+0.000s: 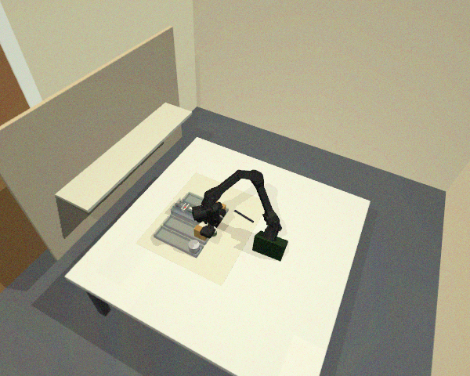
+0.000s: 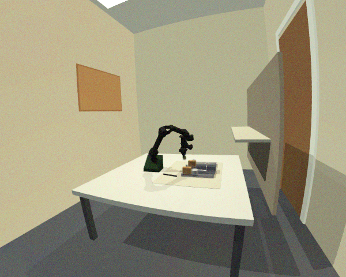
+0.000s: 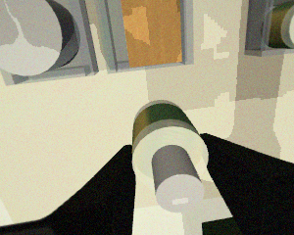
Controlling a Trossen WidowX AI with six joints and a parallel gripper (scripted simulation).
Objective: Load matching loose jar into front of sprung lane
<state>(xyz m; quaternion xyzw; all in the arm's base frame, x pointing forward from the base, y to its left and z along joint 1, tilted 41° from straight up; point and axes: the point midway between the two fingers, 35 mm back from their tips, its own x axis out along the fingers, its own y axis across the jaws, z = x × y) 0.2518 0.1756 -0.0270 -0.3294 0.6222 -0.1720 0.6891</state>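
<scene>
My gripper tip is 12 cm short of the pale mat, 11 cm above it and 10 cm to the left of it. The rest, counted from my gripper tip: thin black stick: 26 cm to the right, 10 cm below, 3 cm behind; then shelf: 58 cm ahead, 26 cm above, 3 cm to the right; then tall panel: 69 cm ahead, 29 cm above, 1 cm to the right.
</scene>
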